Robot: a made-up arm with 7 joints. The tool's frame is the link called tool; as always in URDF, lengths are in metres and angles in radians. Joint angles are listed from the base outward. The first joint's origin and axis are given. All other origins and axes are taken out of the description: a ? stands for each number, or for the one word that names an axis. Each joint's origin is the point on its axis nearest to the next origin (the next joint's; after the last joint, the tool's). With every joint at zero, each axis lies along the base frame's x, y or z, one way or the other. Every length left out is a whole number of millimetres.
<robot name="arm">
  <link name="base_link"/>
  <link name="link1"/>
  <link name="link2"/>
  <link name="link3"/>
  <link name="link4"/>
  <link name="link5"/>
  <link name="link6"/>
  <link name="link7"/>
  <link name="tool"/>
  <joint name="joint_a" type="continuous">
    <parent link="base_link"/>
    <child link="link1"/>
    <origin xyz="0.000 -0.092 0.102"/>
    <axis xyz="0 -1 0"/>
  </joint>
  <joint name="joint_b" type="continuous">
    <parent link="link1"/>
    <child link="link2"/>
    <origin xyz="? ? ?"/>
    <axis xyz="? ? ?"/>
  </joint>
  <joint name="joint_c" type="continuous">
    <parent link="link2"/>
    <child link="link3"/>
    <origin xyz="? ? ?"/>
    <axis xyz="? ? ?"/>
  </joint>
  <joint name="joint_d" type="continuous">
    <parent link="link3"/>
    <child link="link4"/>
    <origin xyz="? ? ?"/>
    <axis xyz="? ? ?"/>
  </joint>
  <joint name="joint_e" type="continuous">
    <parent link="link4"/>
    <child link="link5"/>
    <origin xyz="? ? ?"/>
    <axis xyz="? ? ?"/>
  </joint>
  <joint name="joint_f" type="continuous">
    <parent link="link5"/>
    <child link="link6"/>
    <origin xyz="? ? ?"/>
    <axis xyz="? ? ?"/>
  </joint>
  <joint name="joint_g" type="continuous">
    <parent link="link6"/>
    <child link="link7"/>
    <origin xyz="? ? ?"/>
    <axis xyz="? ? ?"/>
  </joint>
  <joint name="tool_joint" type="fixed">
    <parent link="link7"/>
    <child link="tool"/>
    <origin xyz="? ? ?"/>
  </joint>
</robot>
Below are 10 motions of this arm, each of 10 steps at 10 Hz.
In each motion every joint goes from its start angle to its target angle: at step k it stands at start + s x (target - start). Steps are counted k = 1, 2, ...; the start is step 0. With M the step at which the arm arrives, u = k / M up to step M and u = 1 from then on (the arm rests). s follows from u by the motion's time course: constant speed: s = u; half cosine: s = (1 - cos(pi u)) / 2; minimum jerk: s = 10 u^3 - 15 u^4 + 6 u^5.
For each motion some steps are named. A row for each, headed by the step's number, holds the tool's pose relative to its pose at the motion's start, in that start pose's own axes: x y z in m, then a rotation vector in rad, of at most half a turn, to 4 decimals.
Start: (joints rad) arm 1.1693 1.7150 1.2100 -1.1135 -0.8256 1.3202 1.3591
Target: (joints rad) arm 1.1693 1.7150 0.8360 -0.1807 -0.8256 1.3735 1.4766
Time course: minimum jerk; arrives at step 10
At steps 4, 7, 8, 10:
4: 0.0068 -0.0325 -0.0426 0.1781 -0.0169 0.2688
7: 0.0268 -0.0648 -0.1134 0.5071 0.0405 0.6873
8: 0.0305 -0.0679 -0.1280 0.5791 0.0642 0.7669
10: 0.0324 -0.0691 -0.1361 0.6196 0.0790 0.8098

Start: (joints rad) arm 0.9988 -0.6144 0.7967 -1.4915 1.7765 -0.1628 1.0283
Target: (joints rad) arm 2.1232 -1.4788 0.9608 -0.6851 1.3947 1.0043 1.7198
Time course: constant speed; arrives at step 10
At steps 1, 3, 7, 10:
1: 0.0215 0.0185 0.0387 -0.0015 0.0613 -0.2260
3: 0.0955 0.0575 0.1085 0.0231 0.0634 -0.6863
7: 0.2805 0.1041 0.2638 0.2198 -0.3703 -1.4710
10: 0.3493 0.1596 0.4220 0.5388 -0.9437 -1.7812

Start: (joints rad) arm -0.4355 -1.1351 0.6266 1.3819 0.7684 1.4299 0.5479
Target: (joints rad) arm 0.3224 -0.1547 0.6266 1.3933 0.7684 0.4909 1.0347
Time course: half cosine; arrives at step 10
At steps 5, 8, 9, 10:
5: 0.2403 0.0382 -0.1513 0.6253 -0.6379 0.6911
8: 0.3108 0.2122 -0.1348 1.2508 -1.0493 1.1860
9: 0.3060 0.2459 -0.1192 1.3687 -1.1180 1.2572
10: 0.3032 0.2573 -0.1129 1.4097 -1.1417 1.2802

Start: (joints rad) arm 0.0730 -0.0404 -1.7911 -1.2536 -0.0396 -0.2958 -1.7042
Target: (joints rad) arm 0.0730 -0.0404 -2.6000 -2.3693 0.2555 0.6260 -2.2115
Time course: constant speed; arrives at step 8
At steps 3, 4, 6, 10:
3: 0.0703 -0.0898 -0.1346 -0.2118 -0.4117 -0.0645
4: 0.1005 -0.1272 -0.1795 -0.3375 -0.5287 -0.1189
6: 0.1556 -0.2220 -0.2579 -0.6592 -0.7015 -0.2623
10: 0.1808 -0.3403 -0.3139 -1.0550 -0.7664 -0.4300

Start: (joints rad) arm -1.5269 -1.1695 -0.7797 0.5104 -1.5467 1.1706 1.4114
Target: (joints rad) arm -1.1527 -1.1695 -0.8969 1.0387 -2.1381 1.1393 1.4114
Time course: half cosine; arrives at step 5
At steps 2, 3, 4, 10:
2: -0.0139 -0.0842 0.0320 0.1369 0.1541 0.1048
3: -0.0230 -0.1615 0.0511 0.2475 0.2802 0.2088
4: -0.0285 -0.2229 0.0601 0.3258 0.3744 0.2993
10: -0.0302 -0.2455 0.0620 0.3527 0.4087 0.3351

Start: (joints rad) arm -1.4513 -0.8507 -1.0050 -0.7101 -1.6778 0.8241 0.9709
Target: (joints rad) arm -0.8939 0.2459 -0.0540 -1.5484 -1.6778 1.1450 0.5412
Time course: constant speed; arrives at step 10
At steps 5, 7, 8, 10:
5: -0.1056 0.1234 0.0521 0.0648 -0.3422 -1.2396
7: -0.0963 0.1911 0.0655 0.2123 -0.4699 -1.6818
8: -0.0822 0.2236 0.0729 0.3143 -0.5469 -1.8753
10: -0.0401 0.2843 0.0880 0.5692 -0.7469 -2.1798

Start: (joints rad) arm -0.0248 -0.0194 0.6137 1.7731 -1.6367 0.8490 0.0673
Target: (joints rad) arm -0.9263 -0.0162 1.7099 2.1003 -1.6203 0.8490 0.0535
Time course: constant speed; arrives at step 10
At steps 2, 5, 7, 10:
2: -0.0503 -0.1659 0.1004 -0.2408 0.0736 0.0902
5: -0.0930 -0.3525 0.3350 -0.5385 0.2445 0.2681
7: -0.0850 -0.4269 0.5192 -0.6832 0.3954 0.4085
10: -0.0088 -0.4707 0.7835 -0.8011 0.6676 0.6359

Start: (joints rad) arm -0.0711 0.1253 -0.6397 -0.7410 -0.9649 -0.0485 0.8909
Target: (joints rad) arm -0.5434 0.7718 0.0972 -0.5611 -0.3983 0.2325 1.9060
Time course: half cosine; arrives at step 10
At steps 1, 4, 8, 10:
1: -0.0019 -0.0028 0.0050 -0.0086 -0.0128 -0.0307
4: -0.0323 -0.0277 0.0591 -0.1083 -0.2067 -0.4470
8: -0.0972 -0.0610 0.1059 -0.3301 -0.6448 -1.1407
10: -0.1124 -0.0684 0.1096 -0.3905 -0.7237 -1.2423

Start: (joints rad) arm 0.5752 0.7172 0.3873 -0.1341 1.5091 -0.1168 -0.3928
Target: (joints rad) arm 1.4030 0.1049 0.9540 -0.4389 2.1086 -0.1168 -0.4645
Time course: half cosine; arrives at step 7
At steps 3, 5, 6, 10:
3: 0.1049 -0.0392 -0.0746 -0.2853 0.2051 -0.0306
5: 0.1712 -0.0854 -0.1741 -0.6047 0.4438 0.0003
6: 0.1820 -0.1003 -0.2069 -0.7100 0.5243 0.0264
10: 0.1846 -0.1054 -0.2184 -0.7476 0.5531 0.0377

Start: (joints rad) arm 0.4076 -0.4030 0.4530 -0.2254 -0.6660 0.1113 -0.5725
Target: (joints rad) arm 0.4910 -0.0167 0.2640 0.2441 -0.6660 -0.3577 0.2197
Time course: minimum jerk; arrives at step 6
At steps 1, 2, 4, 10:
1: 0.0065 0.0071 -0.0037 0.0220 -0.0169 -0.0260
2: 0.0412 0.0373 -0.0209 0.1265 -0.1130 -0.1451
4: 0.1693 0.0800 -0.0670 0.4197 -0.5655 -0.4125
10: 0.2123 0.0768 -0.0797 0.4978 -0.7670 -0.4492

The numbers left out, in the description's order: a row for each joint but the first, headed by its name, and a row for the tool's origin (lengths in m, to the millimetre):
joint_b: xyz 0.222 0.000 -0.009, axis -1 0 0
joint_c: xyz 0.000 0.101 -0.046, axis -1 0 0
joint_d: xyz 0.000 0.331 -0.085, axis 0 0 -1
joint_e: xyz -0.110 0.101 0.000, axis -1 0 0
joint_f: xyz 0.000 -0.115 0.123, axis 0 1 0
joint_g: xyz -0.181 0.000 -0.088, axis 1 0 0
tool: xyz 0.000 0.119 -0.083

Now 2 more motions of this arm.
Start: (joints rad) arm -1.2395 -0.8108 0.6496 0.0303 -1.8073 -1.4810 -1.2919
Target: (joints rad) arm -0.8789 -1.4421 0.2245 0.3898 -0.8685 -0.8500 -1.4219
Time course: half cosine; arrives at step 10
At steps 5, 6, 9, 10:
5: -0.1138 0.0164 0.3094 0.0514 0.0988 0.1984
6: -0.1211 -0.0069 0.4080 0.0372 0.1341 0.2753
9: -0.0895 -0.0956 0.6038 -0.0235 0.2188 0.4821
10: -0.0843 -0.1043 0.6179 -0.0293 0.2258 0.5010

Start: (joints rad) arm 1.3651 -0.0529 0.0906 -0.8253 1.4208 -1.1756 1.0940
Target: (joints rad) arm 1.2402 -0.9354 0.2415 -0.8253 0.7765 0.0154 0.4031
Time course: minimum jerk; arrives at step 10
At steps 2, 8, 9, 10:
2: 0.0074 0.0015 0.0120 -0.0337 -0.0358 -0.0927
8: 0.0578 0.0163 0.2759 0.1625 -0.1319 -1.2788
9: 0.0533 0.0174 0.2945 0.2083 -0.1175 -1.3117
10: 0.0524 0.0176 0.2977 0.2165 -0.1149 -1.3169

